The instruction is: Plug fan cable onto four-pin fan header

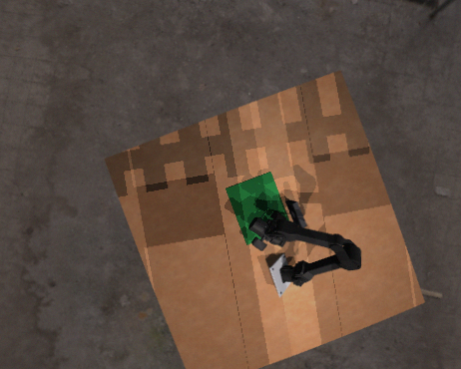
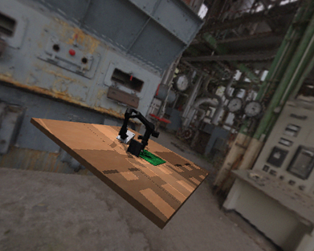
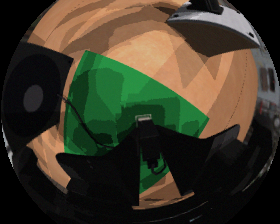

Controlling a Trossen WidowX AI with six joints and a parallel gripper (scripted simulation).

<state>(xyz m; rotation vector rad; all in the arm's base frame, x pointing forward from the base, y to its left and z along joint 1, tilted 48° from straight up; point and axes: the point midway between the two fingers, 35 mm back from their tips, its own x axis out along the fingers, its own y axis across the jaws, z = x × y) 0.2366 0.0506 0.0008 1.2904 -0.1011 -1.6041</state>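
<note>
The black plug lies 1 cm ahead of my gripper tip, 1 cm to the left of it and 1 cm above it. Round my gripper tip: green board (9 cm ahead, 1 cm to the left, 4 cm below); then black fan (4 cm ahead, 15 cm to the right, 3 cm above).
</note>
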